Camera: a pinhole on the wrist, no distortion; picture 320 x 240 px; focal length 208.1 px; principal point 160.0 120.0 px. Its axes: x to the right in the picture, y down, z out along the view. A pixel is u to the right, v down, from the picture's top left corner.
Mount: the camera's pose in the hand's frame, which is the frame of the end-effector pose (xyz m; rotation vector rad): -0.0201 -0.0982 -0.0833 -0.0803 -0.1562 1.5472
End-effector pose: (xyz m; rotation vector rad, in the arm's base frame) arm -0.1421 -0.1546 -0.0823 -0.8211 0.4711 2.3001
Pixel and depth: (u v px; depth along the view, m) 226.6 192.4 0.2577
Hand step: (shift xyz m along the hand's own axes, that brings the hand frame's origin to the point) -0.1462 -0.0258 0.1618
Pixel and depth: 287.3 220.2 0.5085
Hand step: -0.3337 0.1944 0.3976
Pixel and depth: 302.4 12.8 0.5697
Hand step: 0.1904 0.2576 0.5426
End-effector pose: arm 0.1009 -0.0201 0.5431 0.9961 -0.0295 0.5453
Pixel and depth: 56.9 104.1 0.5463
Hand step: -0.0657 -0.3950 0.4489
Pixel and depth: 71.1 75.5 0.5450
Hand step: 0.0091 -0.3589 0.4607
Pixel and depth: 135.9 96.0 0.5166
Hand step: -0.0401 -0.1835 0.4328
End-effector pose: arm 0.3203 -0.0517 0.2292 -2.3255 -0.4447 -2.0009
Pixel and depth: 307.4 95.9 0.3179
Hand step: -0.0280 0.1109 0.2473
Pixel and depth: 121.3 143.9 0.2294
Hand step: -0.0814 -0.1509 0.1371
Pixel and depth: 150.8 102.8 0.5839
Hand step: -0.0609 -0.1524 0.4992
